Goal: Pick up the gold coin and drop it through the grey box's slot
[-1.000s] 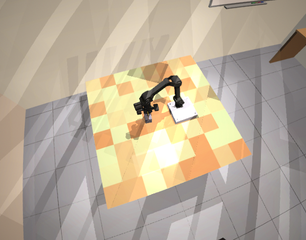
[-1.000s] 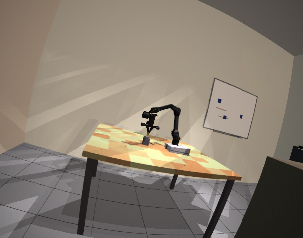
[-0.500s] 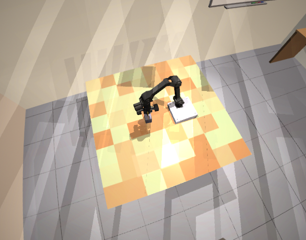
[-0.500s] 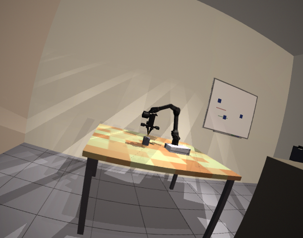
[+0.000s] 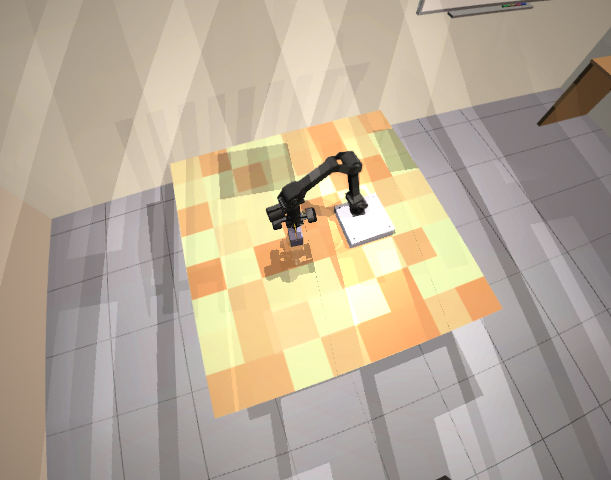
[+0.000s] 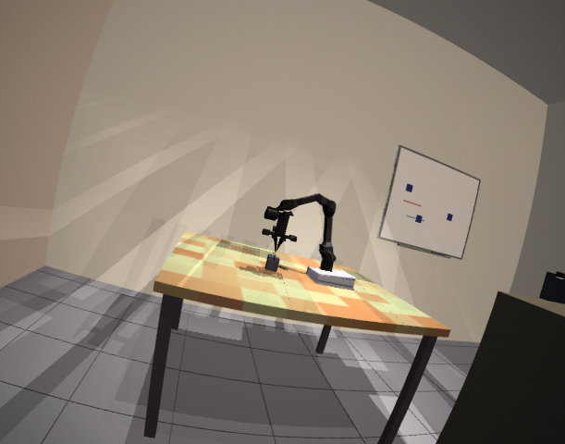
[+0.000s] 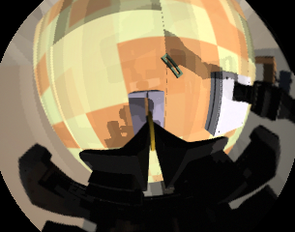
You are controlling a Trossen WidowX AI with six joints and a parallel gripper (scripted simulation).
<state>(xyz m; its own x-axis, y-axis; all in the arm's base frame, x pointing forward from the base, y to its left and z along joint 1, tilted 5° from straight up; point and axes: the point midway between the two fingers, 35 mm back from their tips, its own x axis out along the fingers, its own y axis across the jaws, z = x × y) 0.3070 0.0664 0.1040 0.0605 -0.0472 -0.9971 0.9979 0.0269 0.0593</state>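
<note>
Right now my gripper tip is 1 cm below the gold coin.
</note>
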